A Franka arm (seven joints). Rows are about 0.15 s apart.
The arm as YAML. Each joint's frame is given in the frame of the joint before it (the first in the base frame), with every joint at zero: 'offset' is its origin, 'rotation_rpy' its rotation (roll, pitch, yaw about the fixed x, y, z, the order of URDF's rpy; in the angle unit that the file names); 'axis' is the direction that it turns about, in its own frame. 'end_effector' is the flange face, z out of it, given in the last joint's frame.
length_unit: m
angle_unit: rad
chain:
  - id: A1
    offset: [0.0, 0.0, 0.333]
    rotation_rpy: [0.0, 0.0, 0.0]
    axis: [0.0, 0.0, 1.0]
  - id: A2
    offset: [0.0, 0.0, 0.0]
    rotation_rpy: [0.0, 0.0, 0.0]
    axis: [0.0, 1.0, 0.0]
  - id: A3
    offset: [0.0, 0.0, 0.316]
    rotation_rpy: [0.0, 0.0, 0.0]
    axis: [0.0, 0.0, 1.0]
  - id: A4
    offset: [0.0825, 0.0, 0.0]
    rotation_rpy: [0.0, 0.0, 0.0]
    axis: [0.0, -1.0, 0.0]
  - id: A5
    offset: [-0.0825, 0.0, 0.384]
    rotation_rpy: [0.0, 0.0, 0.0]
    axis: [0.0, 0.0, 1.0]
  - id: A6
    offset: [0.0, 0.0, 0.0]
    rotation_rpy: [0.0, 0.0, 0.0]
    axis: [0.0, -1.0, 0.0]
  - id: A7
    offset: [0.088, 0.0, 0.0]
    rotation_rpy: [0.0, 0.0, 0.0]
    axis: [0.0, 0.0, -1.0]
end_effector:
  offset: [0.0, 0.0, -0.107]
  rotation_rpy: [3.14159, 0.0, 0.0]
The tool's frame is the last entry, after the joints.
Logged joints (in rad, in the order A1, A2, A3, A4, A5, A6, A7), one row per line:
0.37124, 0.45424, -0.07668, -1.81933, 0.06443, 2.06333, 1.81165
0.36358, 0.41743, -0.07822, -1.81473, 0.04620, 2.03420, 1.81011
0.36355, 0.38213, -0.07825, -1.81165, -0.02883, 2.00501, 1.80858
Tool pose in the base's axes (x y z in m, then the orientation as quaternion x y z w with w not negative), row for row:
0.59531, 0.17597, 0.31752, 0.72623, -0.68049, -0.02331, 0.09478
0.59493, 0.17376, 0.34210, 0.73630, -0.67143, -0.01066, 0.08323
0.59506, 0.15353, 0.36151, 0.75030, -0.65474, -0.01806, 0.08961
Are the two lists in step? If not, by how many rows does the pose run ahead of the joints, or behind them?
The pose runs 2 rows ahead of the joints: the pose in row i belongs to the joints in row i + 2.
